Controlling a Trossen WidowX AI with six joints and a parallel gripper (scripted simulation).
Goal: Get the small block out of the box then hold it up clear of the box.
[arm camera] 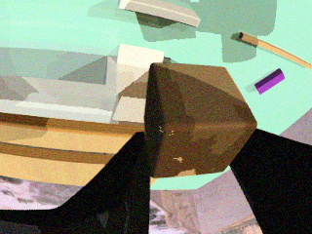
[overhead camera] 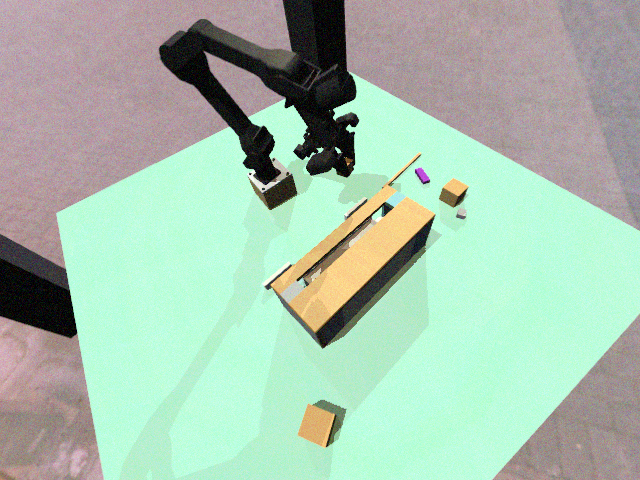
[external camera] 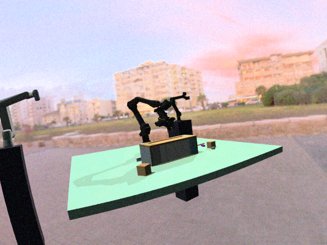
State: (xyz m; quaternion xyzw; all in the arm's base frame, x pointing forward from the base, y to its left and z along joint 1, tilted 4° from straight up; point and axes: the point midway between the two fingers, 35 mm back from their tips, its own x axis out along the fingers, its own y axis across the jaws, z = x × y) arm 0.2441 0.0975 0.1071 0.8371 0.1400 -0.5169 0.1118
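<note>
Now: gripper tip 20 mm past the tan block. Also, from my gripper tip: thin stick: 240 mm to the left, 170 mm below, 10 mm ahead; then tan box: 140 mm to the right, 110 mm below, 100 mm ahead.
</note>
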